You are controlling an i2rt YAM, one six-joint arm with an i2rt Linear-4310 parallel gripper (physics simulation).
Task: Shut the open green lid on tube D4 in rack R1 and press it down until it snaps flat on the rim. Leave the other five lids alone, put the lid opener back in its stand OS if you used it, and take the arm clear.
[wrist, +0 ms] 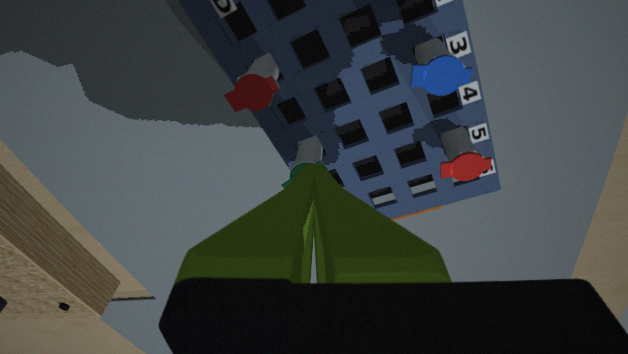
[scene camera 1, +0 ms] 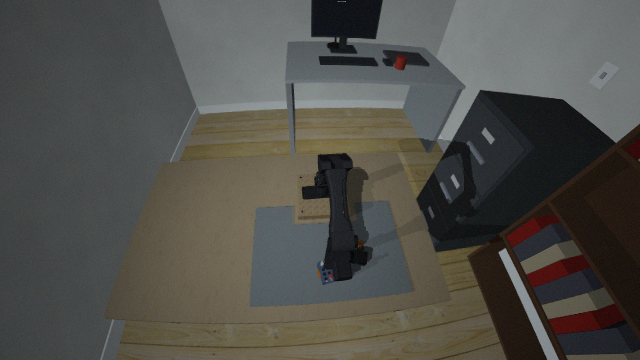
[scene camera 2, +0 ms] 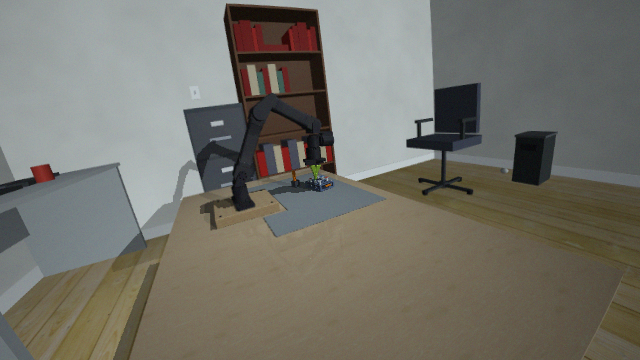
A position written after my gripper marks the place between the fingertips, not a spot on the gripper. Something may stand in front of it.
Observation:
In view: my gripper (wrist: 314,178) and a grey mat (wrist: 123,118).

